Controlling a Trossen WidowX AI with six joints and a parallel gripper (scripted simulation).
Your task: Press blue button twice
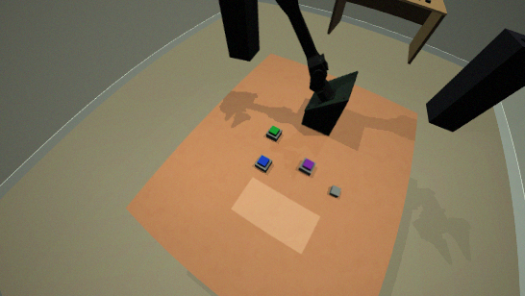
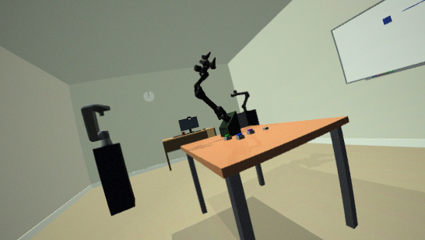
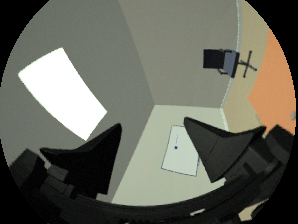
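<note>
Right now the blue button is 26 cm ahead of my gripper tip, 13 cm to the right of it and 75 cm below it. Also, from my gripper tip: small grey block 27 cm ahead, 15 cm to the left, 78 cm below; then purple button 21 cm ahead, 2 cm to the left, 75 cm below; then green button 13 cm ahead, 15 cm to the right, 75 cm below.
</note>
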